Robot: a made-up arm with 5 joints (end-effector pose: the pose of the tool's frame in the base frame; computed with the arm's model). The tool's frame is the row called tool.
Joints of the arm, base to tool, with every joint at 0 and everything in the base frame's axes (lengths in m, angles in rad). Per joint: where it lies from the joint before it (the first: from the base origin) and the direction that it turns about. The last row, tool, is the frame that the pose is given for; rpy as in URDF.
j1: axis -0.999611 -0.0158 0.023 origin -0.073 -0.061 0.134
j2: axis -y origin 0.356 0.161 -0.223
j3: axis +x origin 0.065 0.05 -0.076
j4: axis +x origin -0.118 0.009 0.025
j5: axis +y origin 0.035 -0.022 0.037
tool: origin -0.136 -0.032 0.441 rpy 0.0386 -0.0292 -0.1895
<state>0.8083 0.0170 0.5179 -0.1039 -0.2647</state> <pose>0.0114 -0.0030 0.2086 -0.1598 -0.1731 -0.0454 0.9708</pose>
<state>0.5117 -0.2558 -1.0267 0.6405 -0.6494</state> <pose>-0.0421 0.2529 0.0750 -0.3737 -0.2192 0.0602 0.8992</pose>
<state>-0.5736 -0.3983 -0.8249 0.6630 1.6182</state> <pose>0.7160 0.2695 -0.0186 0.0263 0.8242 0.1242 0.5519</pose>
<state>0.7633 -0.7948 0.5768 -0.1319 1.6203</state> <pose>0.6357 -0.3162 -0.2765 -0.0299 0.8682 -0.3063 0.3892</pose>
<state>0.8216 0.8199 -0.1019 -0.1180 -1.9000</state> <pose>0.2242 -0.4808 -0.4235 -0.0681 -0.8763 0.4433 0.1760</pose>
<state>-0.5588 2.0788 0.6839 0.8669 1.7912</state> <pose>0.1612 -0.0681 0.3801 0.0066 -0.2784 0.5289 0.8017</pose>
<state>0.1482 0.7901 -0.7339 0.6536 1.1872</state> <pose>0.3307 0.1757 0.3092 -0.0959 0.1662 -0.1400 0.9714</pose>
